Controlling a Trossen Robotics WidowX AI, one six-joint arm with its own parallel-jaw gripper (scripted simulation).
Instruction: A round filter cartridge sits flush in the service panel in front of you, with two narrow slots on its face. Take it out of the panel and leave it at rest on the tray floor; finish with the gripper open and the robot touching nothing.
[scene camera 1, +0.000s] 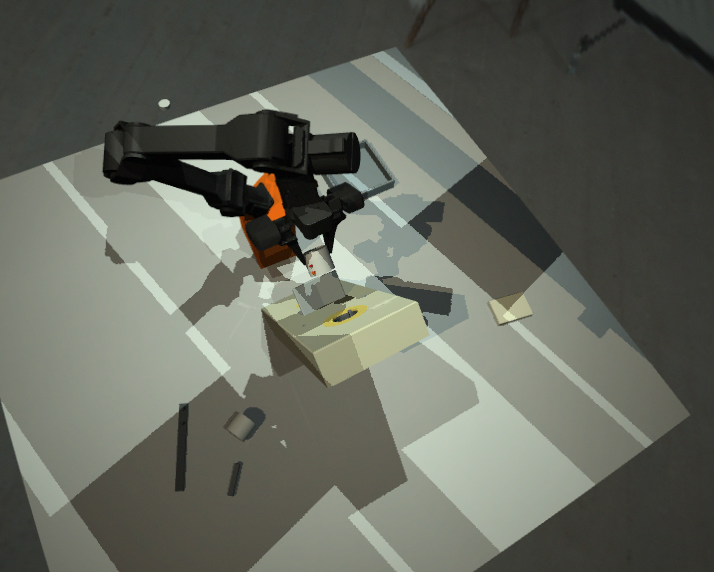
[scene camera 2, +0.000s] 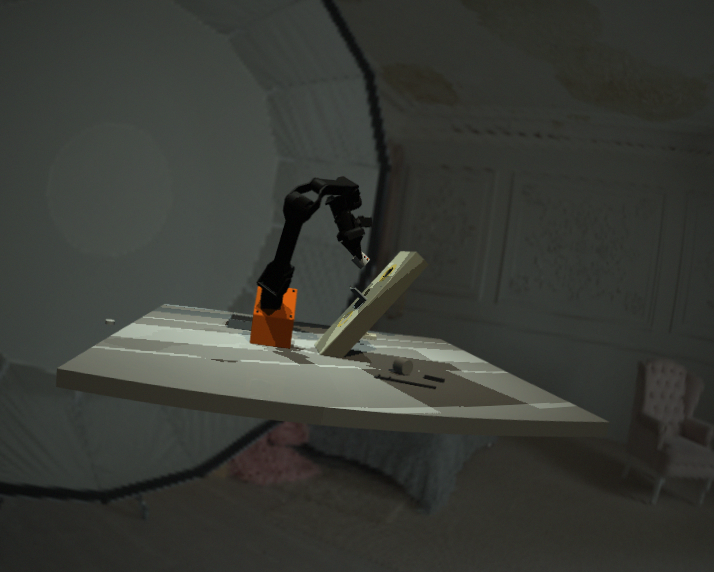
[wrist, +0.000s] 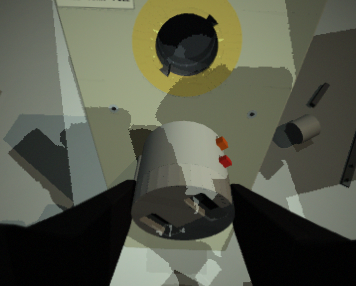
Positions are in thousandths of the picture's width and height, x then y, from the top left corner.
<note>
In view: my gripper (scene camera 1: 445, 452), a round filter cartridge (wrist: 513, 673), a service panel (scene camera 1: 473, 597), a beige card (scene camera 1: 721, 538) and a grey square tray (scene camera 1: 523, 310).
My gripper shows as well in scene camera 2 (scene camera 2: 504, 452) and in the wrist view (wrist: 513, 666). The service panel shows as well in scene camera 2 (scene camera 2: 562, 476) and in the wrist view (wrist: 659, 260).
</note>
